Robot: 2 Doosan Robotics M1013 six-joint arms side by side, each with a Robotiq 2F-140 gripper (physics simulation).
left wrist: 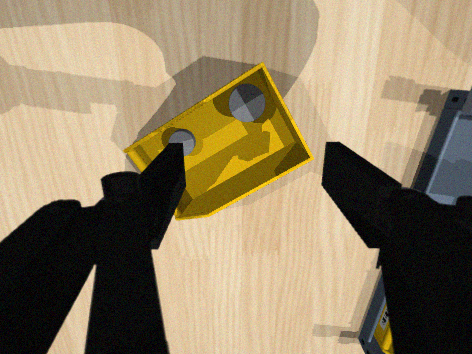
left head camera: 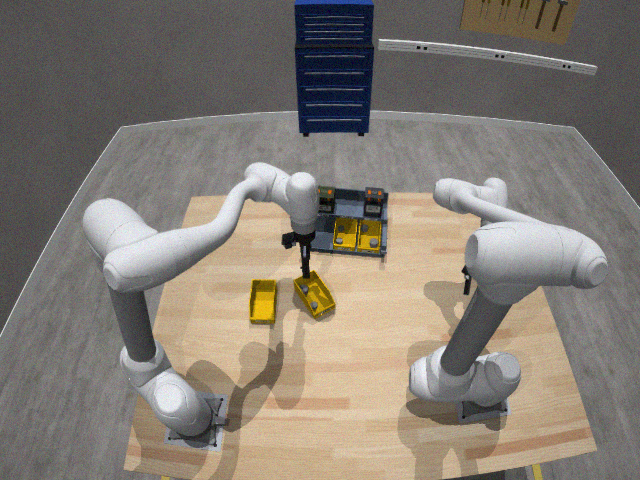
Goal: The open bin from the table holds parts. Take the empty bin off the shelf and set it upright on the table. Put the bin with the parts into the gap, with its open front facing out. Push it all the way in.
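The yellow bin with grey parts stands upright and turned at an angle on the table, in front of the shelf. The empty yellow bin stands upright to its left in the head view. The shelf has a gap at the left of its lower row, partly hidden by my left arm. My left gripper is open above the far end of the parts bin; in the wrist view one finger overlaps the bin's left part. My right gripper looks open, partly hidden behind its arm, far right of the bins.
Two yellow bins with parts stand side by side in the shelf's lower row, right of the gap. Two dark cases with orange latches stand on the shelf behind. A blue drawer cabinet stands beyond the table.
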